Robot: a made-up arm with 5 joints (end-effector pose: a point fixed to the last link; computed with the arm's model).
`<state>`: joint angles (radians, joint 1 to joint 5).
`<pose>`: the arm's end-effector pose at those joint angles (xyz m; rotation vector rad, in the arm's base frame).
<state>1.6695 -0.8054 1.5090 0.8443 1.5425</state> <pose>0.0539 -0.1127 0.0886 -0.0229 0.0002 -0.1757</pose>
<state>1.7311 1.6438 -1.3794 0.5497 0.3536</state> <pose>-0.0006 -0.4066 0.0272 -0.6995 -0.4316 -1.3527</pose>
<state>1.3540 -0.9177 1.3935 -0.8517 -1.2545</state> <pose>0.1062 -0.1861 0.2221 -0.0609 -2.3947 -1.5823</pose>
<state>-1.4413 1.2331 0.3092 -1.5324 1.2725</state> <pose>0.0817 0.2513 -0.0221 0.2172 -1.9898 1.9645</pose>
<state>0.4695 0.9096 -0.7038 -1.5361 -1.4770</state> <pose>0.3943 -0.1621 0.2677 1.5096 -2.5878 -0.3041</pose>
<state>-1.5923 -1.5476 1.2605 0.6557 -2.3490</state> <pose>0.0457 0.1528 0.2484 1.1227 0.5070 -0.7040</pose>
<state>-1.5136 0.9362 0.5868 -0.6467 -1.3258</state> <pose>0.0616 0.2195 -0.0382 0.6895 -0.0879 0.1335</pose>
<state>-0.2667 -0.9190 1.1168 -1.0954 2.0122</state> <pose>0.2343 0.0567 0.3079 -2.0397 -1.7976 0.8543</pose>
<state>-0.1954 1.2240 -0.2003 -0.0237 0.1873</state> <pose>0.3678 0.0697 -0.0491 0.0163 -0.5732 0.3249</pose>
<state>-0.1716 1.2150 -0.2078 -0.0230 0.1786</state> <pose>0.3730 0.0629 -0.0453 0.0123 -0.5886 0.2928</pose>
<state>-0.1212 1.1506 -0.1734 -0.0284 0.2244</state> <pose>0.3817 0.0476 -0.0312 -0.0170 -0.6240 0.2873</pose>
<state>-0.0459 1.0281 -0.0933 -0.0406 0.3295</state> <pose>0.3905 0.0233 -0.0066 -0.0796 -0.6748 0.3141</pose>
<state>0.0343 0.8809 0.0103 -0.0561 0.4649</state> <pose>0.3940 -0.0036 0.0214 -0.1653 -0.7213 0.3645</pose>
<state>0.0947 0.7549 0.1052 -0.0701 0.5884</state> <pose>0.3918 -0.0238 0.0435 -0.2455 -0.7477 0.4220</pose>
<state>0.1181 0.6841 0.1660 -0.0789 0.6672</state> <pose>0.3880 -0.0312 0.0542 -0.2908 -0.7535 0.4733</pose>
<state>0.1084 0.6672 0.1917 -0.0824 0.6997</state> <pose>0.3852 -0.0277 0.0545 -0.2979 -0.7465 0.5135</pose>
